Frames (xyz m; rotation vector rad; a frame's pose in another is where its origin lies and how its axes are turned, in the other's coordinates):
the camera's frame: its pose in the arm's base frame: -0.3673 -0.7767 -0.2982 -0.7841 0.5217 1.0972
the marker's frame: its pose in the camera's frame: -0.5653 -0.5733 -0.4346 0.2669 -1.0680 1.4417
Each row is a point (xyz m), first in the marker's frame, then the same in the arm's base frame.
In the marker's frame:
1: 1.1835 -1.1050 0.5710
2: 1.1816 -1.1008 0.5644
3: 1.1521 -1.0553 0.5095
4: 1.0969 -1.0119 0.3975
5: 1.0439 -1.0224 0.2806
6: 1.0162 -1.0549 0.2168
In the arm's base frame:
1: -0.0259 0.0118 0.6481
2: -0.0300 0.0072 0.6429
3: -0.0603 -0.0470 0.5972
4: -0.1005 -0.1149 0.4911
5: -0.1172 -0.1379 0.3655
6: -0.1135 -0.1282 0.2894

